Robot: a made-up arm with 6 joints. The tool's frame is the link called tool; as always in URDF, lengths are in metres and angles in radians. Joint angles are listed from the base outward.
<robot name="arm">
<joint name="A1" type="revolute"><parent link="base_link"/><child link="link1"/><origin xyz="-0.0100 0.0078 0.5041"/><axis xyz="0 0 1"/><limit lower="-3.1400" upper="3.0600"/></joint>
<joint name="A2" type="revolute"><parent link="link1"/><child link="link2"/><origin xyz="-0.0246 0.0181 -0.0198" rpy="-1.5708 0.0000 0.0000"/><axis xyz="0 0 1"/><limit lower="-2.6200" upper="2.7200"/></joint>
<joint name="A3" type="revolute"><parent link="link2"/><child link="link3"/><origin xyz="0.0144 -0.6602 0.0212" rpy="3.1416 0.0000 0.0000"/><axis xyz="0 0 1"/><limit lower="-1.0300" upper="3.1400"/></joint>
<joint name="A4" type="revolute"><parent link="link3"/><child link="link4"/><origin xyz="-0.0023 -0.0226 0.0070" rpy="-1.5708 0.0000 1.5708"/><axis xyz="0 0 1"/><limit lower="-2.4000" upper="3.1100"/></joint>
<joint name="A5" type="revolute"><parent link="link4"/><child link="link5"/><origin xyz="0.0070 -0.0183 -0.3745" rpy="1.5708 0.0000 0.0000"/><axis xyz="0 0 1"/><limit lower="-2.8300" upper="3.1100"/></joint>
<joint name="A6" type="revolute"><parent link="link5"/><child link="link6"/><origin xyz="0.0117 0.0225 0.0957" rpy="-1.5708 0.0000 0.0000"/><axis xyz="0 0 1"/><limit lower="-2.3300" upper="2.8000"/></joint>
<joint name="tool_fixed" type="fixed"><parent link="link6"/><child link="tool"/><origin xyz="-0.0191 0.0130 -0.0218" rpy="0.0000 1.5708 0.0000"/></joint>
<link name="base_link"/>
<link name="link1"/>
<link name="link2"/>
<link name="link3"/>
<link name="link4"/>
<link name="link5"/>
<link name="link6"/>
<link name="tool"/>
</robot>
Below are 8 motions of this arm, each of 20 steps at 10 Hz.
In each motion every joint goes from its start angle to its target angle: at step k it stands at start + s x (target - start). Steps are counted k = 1, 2, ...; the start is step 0. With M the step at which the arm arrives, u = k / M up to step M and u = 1 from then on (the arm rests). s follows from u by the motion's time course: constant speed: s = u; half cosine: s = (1 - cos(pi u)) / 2; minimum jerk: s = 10 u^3 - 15 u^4 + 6 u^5.
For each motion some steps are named. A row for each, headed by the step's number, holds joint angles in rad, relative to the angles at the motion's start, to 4 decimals.
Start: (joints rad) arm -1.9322 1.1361 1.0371 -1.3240 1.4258 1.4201
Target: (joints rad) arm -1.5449 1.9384 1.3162 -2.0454 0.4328 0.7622
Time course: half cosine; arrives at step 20
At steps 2, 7, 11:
2: 0.0095 0.0196 0.0068 -0.0177 -0.0243 -0.0161
7: 0.1057 0.2190 0.0762 -0.1969 -0.2711 -0.1796
11: 0.2239 0.4639 0.1614 -0.4171 -0.5742 -0.3804

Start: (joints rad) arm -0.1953 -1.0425 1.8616 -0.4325 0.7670 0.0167
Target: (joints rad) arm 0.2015 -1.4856 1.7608 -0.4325 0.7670 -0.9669
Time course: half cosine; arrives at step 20
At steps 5, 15, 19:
5: 0.0581 -0.0649 -0.0148 0.0000 0.0000 -0.1440
15: 0.3387 -0.3782 -0.0860 0.0000 0.0000 -0.8396
19: 0.3944 -0.4404 -0.1002 0.0000 0.0000 -0.9775

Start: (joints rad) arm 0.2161 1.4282 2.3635 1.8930 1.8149 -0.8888
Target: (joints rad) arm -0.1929 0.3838 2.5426 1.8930 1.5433 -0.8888
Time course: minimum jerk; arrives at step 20
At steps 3, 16, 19, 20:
3: -0.0109 -0.0278 0.0048 0.0000 -0.0072 0.0000
16: -0.3853 -0.9839 0.1687 0.0000 -0.2559 0.0000
19: -0.4085 -1.0432 0.1789 0.0000 -0.2713 0.0000
20: -0.4090 -1.0444 0.1791 0.0000 -0.2716 0.0000

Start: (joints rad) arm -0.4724 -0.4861 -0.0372 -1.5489 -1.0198 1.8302
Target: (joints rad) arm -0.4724 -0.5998 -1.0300 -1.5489 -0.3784 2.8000
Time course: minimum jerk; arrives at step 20
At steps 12, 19, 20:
12: 0.0000 -0.0776 -0.6776 0.0000 0.4378 0.6619
19: 0.0000 -0.1136 -0.9917 0.0000 0.6407 0.9687
20: 0.0000 -0.1137 -0.9928 0.0000 0.6414 0.9698

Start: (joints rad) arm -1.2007 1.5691 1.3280 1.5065 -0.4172 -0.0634
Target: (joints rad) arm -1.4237 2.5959 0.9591 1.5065 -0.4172 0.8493
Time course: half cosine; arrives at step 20
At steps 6, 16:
6: -0.0460 0.2116 -0.0760 0.0000 0.0000 0.1881
16: -0.2017 0.9287 -0.3337 0.0000 0.0000 0.8255

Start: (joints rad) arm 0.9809 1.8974 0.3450 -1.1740 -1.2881 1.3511
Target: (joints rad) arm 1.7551 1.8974 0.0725 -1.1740 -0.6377 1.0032
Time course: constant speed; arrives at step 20
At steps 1, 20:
1: 0.0387 0.0000 -0.0136 0.0000 0.0325 -0.0174
20: 0.7742 0.0000 -0.2725 0.0000 0.6504 -0.3479

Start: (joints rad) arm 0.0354 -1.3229 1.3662 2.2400 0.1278 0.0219
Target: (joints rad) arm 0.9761 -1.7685 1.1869 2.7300 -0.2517 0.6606
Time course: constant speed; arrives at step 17
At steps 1, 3, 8, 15, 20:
1: 0.0553 -0.0262 -0.0105 0.0288 -0.0223 0.0376
3: 0.1660 -0.0786 -0.0316 0.0865 -0.0670 0.1127
8: 0.4427 -0.2097 -0.0844 0.2306 -0.1786 0.3006
15: 0.8300 -0.3932 -0.1582 0.4324 -0.3349 0.5636
20: 0.9407 -0.4456 -0.1793 0.4900 -0.3795 0.6387

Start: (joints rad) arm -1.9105 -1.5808 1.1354 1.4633 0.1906 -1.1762
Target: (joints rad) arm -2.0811 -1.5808 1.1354 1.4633 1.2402 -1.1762
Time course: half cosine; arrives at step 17
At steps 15, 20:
15: -0.1648 0.0000 0.0000 0.0000 1.0142 0.0000
20: -0.1706 0.0000 0.0000 0.0000 1.0496 0.0000

